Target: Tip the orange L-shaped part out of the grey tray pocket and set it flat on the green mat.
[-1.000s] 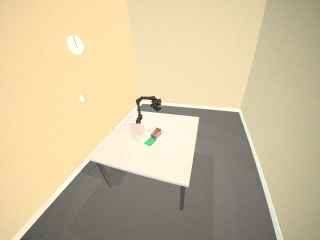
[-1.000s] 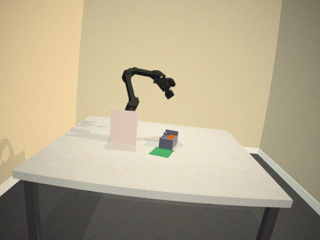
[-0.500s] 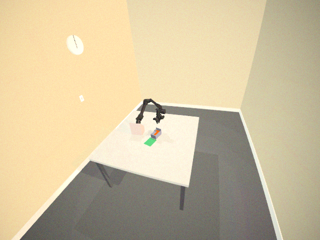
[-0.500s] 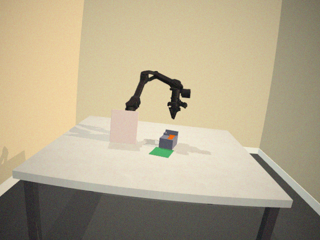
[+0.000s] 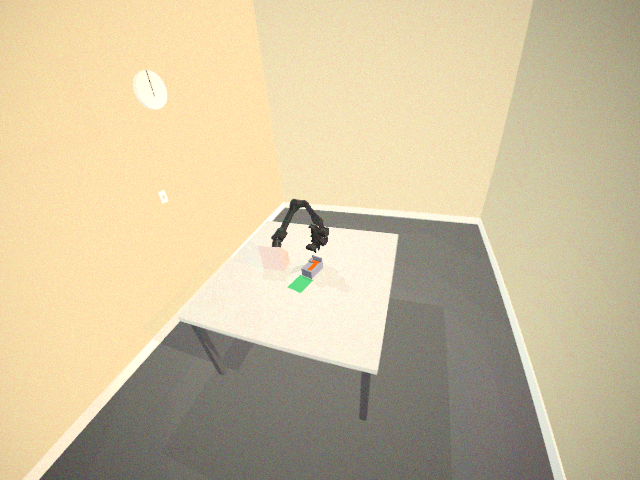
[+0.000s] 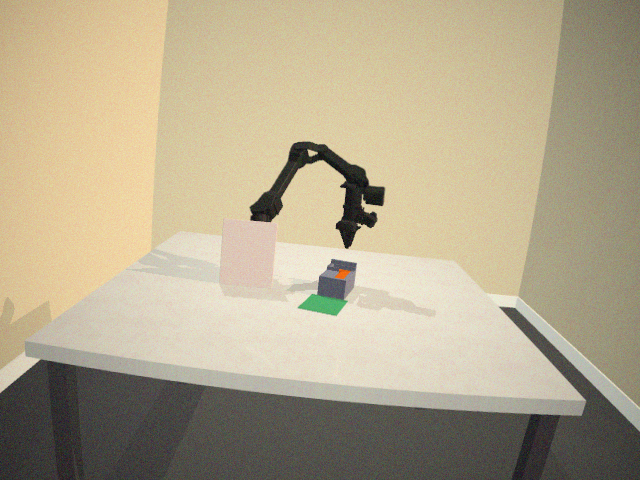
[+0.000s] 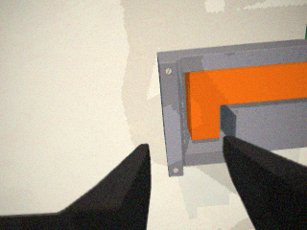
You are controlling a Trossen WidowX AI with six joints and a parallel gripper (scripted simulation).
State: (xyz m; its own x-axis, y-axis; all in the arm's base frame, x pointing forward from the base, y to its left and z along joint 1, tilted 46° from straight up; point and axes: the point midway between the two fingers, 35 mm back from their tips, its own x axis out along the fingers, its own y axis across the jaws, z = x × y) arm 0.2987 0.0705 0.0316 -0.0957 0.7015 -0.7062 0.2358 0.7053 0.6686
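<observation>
Right now the orange L-shaped part is 20 mm behind my gripper tip, 50 mm to the right of it and 90 mm below it. The rest, counted from my gripper tip: green mat 60 mm behind, 210 mm to the right, 150 mm below.
</observation>
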